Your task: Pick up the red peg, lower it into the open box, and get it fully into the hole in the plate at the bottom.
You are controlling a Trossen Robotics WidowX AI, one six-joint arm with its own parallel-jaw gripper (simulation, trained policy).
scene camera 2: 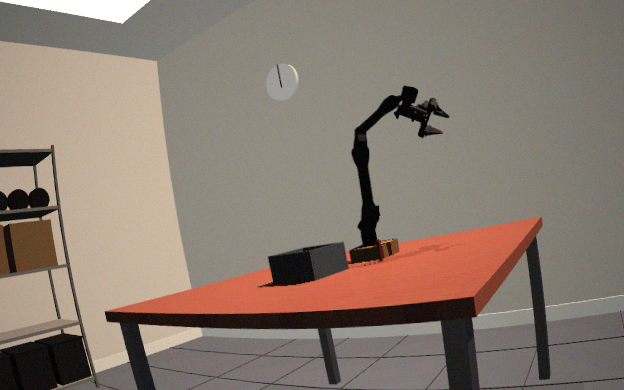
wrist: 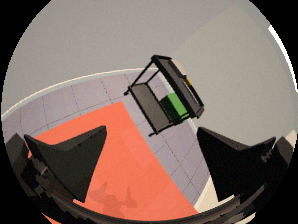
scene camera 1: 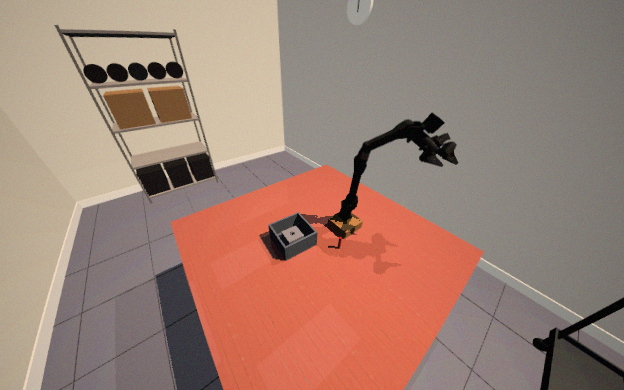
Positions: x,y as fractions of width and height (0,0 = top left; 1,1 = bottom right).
Scene:
A box (scene camera 2: 0.50,0.68): 1.49 m from the lens.

